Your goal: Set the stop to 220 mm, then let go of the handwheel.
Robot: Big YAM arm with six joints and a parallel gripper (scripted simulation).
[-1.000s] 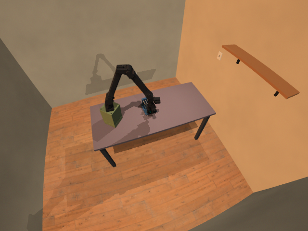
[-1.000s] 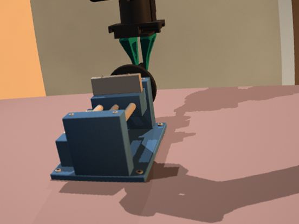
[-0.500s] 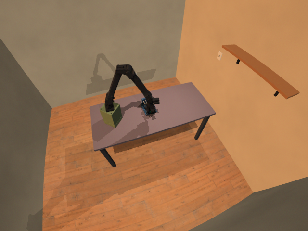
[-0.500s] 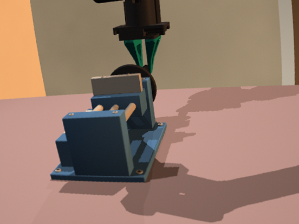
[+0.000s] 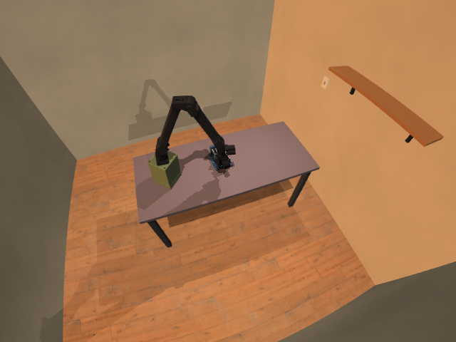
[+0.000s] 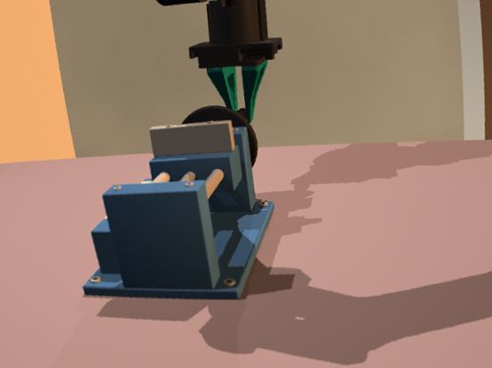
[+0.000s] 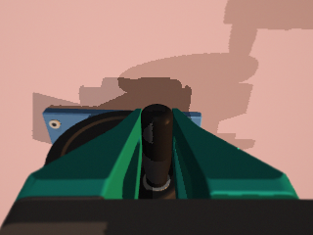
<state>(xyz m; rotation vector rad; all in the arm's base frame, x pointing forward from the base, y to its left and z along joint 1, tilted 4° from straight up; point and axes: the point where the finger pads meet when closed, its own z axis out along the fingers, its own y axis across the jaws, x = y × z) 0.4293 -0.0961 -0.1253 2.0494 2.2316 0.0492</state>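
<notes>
My hand is 130 mm to the right of the grey stop plate, 30 mm short of it and 10 mm above it. The rest, counted from my hand: black crank handle 10 mm to the left.
</notes>
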